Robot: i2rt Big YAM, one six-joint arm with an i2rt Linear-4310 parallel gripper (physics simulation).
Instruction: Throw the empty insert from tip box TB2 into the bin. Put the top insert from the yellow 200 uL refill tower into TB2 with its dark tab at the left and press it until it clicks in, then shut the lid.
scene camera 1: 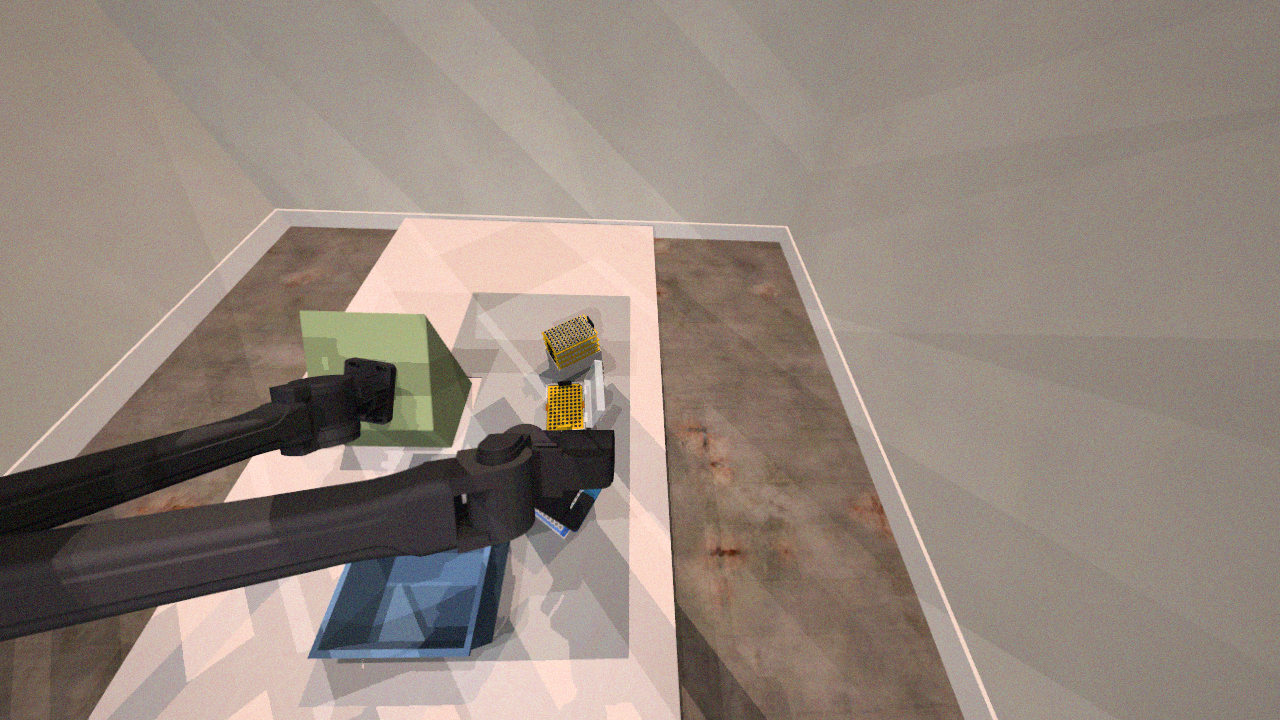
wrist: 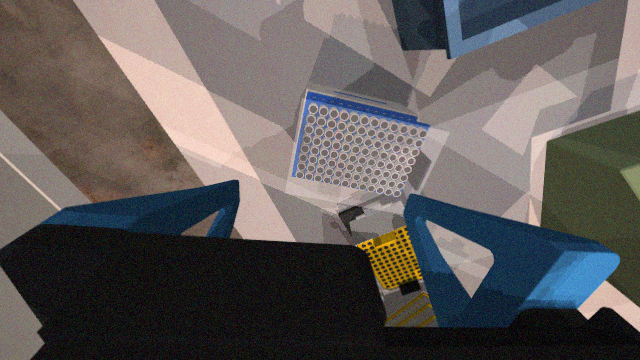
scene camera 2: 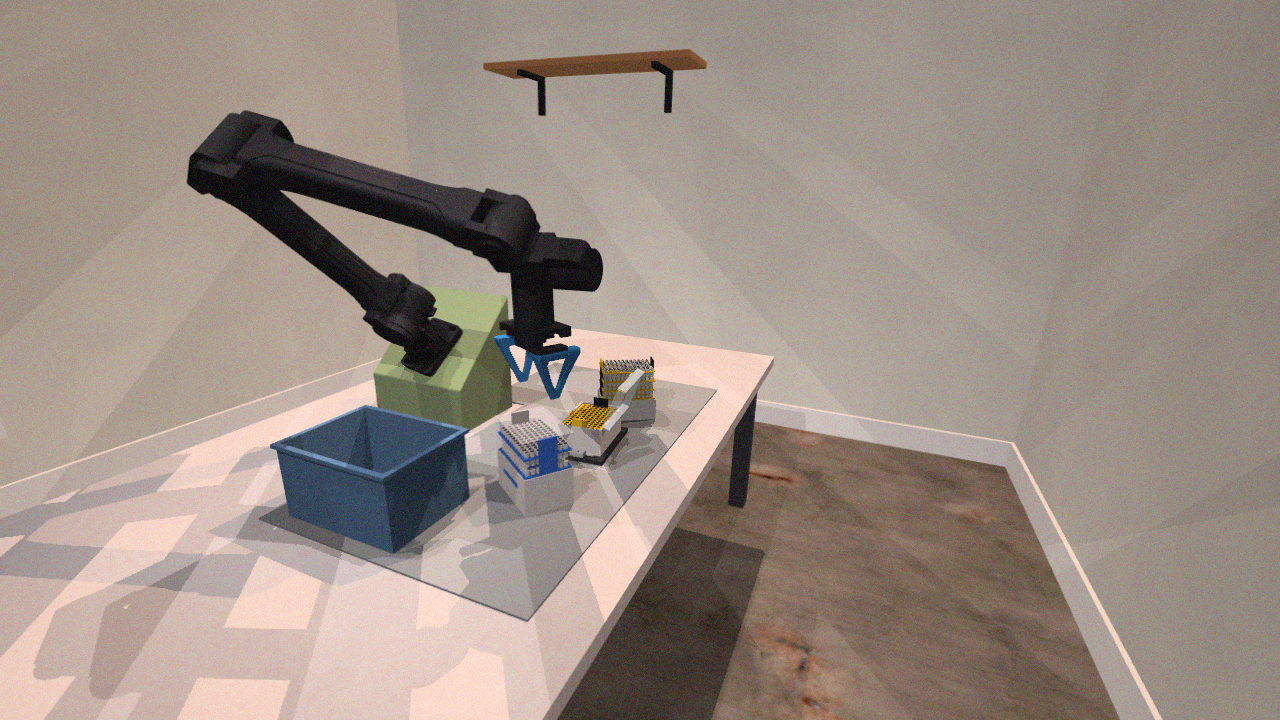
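Note:
My gripper (scene camera 2: 539, 388) (wrist: 325, 197) is open and empty, above the mat near the blue tower and the tip box. The open tip box (scene camera 2: 594, 441) holds a yellow insert (scene camera 1: 565, 405) (scene camera 2: 589, 416) (wrist: 395, 260) with dark, empty-looking holes. No TB2 label is readable. Its pale lid (scene camera 1: 599, 386) (scene camera 2: 628, 394) stands up on the right in both scene views. The yellow refill tower (scene camera 1: 572, 338) (scene camera 2: 626, 383) (wrist: 414, 309) stands behind the box, with tips in its top insert; the wrist view shows part of it. The blue bin (scene camera 1: 481, 598) (scene camera 2: 335, 501) (wrist: 454, 35) stands front left.
A blue-and-white tip tower (scene camera 2: 535, 474) (wrist: 360, 145) stands between the bin and the tip box, mostly hidden under the arm in scene camera 1. A green block (scene camera 1: 380, 335) (scene camera 2: 447, 394) (wrist: 590, 180) stands at the arm's base. A wooden shelf (scene camera 2: 595, 63) hangs on the wall.

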